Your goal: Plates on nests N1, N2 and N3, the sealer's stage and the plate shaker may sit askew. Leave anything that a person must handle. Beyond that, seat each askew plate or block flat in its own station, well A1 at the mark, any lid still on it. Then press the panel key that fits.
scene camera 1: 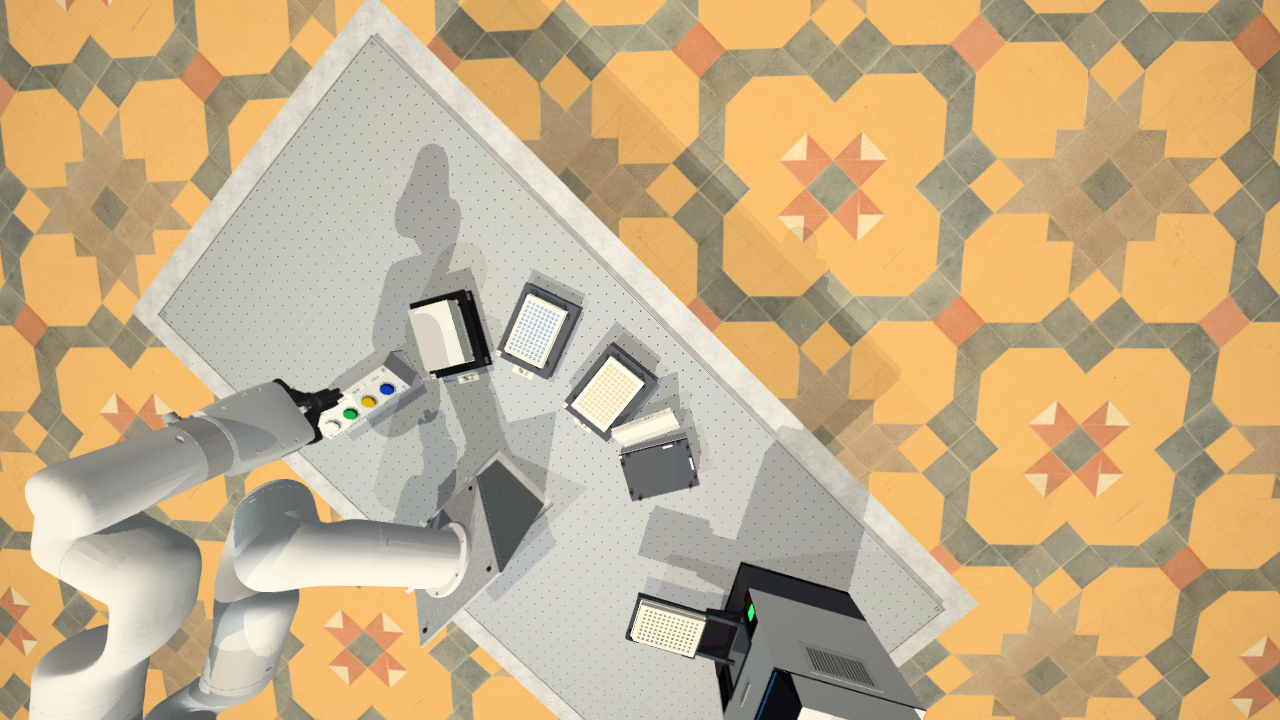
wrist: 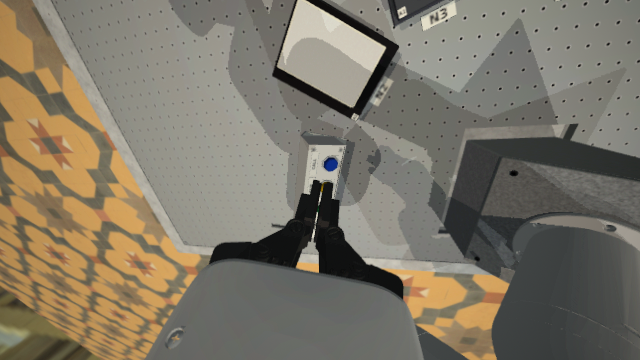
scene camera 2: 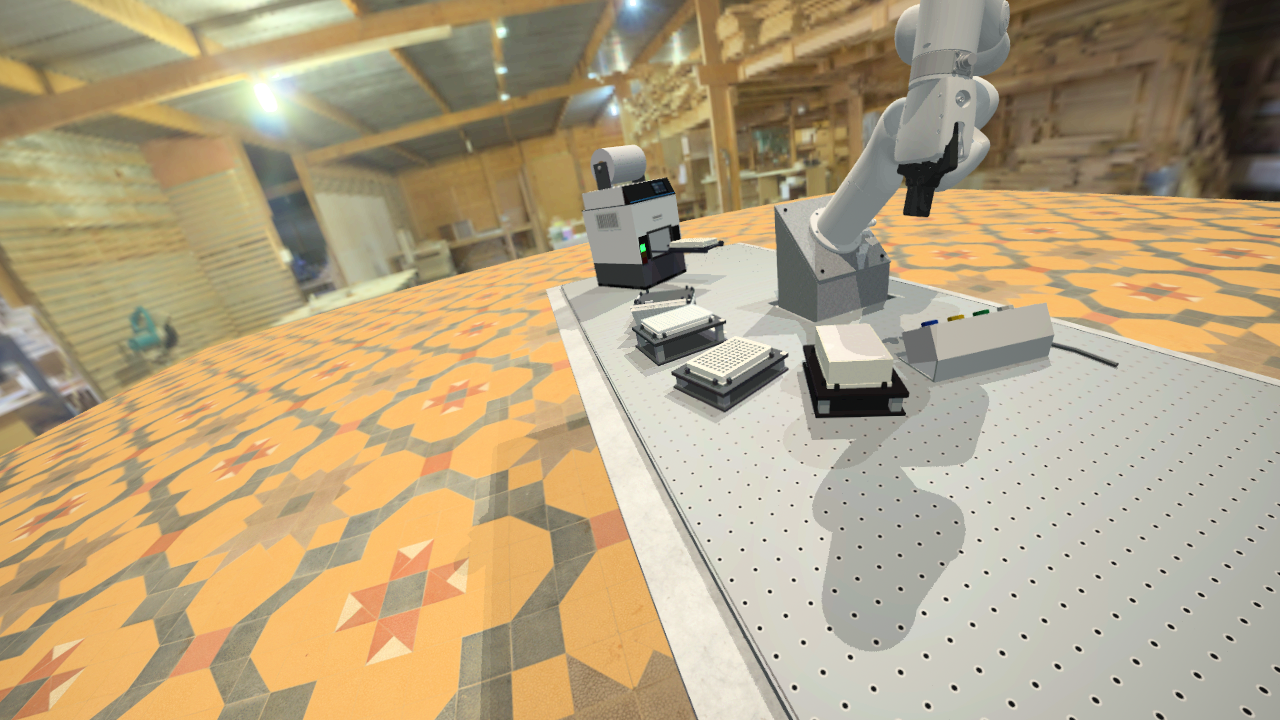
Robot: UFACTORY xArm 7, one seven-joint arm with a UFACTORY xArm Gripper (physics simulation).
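Note:
My gripper [scene camera 1: 336,396] [scene camera 2: 916,211] [wrist: 320,193] is shut and empty, above the key panel [scene camera 2: 984,347] [wrist: 314,150]. In the wrist view its tips cover part of the yellow key; the blue key [scene camera 1: 386,388] [wrist: 330,164] by the CALL label shows. The green key [scene camera 1: 349,413] and white key [scene camera 1: 332,426] show in scene camera 1. A tall white block [scene camera 1: 438,335] [scene camera 2: 853,356] [wrist: 332,55] sits on black nest N2. A blue-welled plate [scene camera 1: 537,329] [scene camera 2: 732,360] lies on N3. An orange-welled plate [scene camera 1: 608,392] [scene camera 2: 682,319] lies on another nest. These look level; slight tilt cannot be told.
A pale-welled plate [scene camera 1: 666,626] [scene camera 2: 696,242] lies on the extended stage of the sealer [scene camera 1: 805,626] [scene camera 2: 631,232], whose light is green. A dark platform [scene camera 1: 659,468] holds no plate, beside a white sloped part [scene camera 1: 646,428]. The arm's wedge base [scene camera 1: 510,510] [scene camera 2: 832,282] stands near the panel.

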